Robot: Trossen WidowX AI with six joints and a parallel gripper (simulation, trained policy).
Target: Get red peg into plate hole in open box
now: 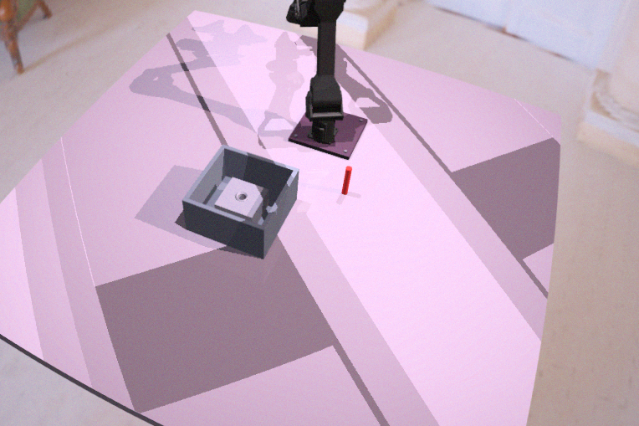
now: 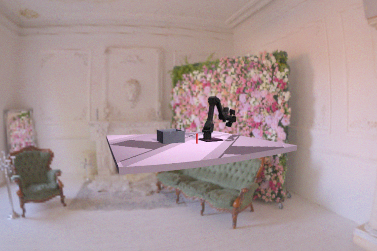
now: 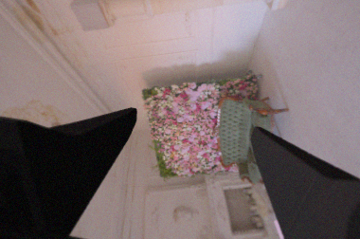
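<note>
Right now the red peg is 62 cm ahead of my gripper tip, 39 cm to the left of it and 13 cm below it. From my gripper tip the other things lie so: plate: 79 cm ahead, 21 cm to the left, 12 cm below; grey box: 79 cm ahead, 21 cm to the left, 14 cm below.
</note>
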